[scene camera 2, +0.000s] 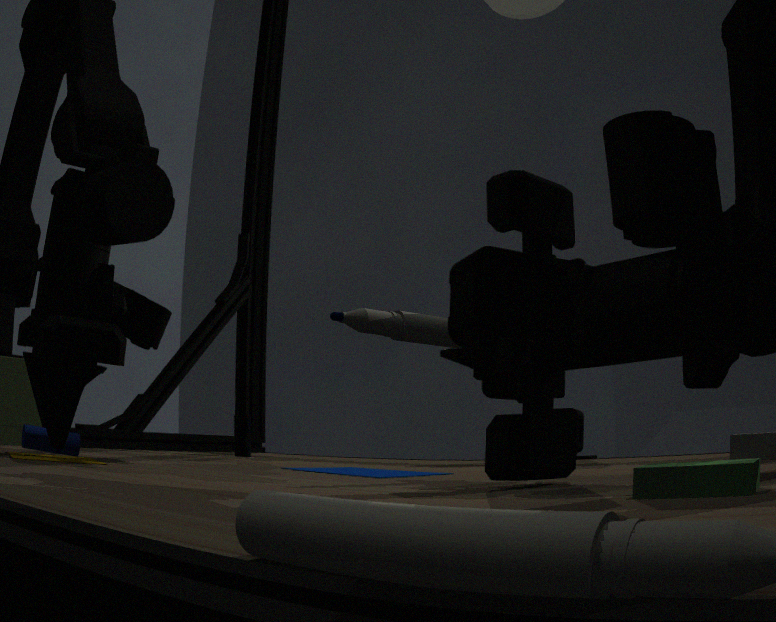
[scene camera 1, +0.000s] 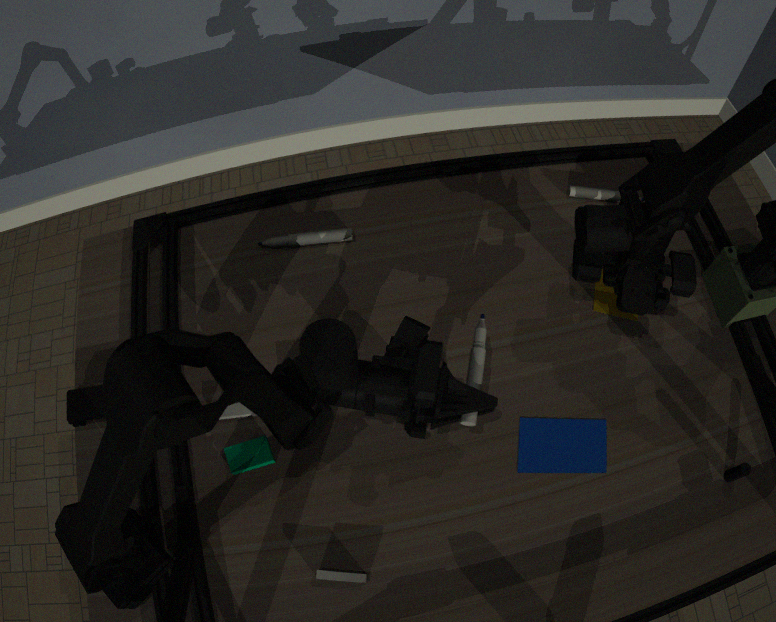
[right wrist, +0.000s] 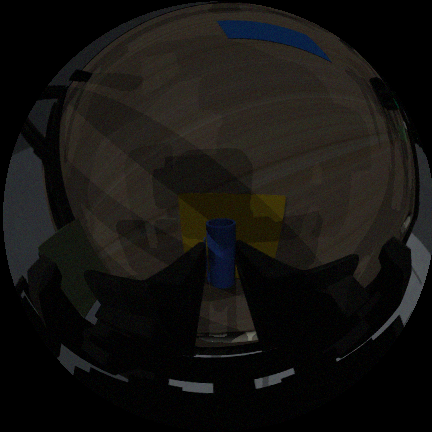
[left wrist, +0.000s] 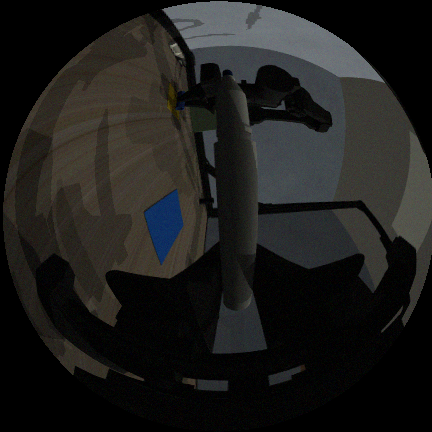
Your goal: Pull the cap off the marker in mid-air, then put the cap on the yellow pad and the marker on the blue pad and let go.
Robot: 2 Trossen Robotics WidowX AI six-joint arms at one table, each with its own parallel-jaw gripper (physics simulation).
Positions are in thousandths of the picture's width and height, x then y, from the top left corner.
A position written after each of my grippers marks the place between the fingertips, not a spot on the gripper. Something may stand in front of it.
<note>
I see my left gripper (scene camera 2: 574, 549), my right gripper (scene camera 2: 72, 718), a blue cap (right wrist: 510, 538), a black cap (scene camera 2: 312, 681) and a blue pad (scene camera 1: 704, 716).
My left gripper is seen too in scene camera 1 (scene camera 1: 640, 652) and in the left wrist view (left wrist: 543, 568). My right gripper shows as well in scene camera 1 (scene camera 1: 803, 472), in the right wrist view (right wrist: 508, 571) and in the left wrist view (left wrist: 413, 237). The blue pad shows as well in scene camera 2 (scene camera 2: 452, 758) and in the left wrist view (left wrist: 381, 513). Scene camera 1 does not show the blue cap, which is hidden by my right gripper.
</note>
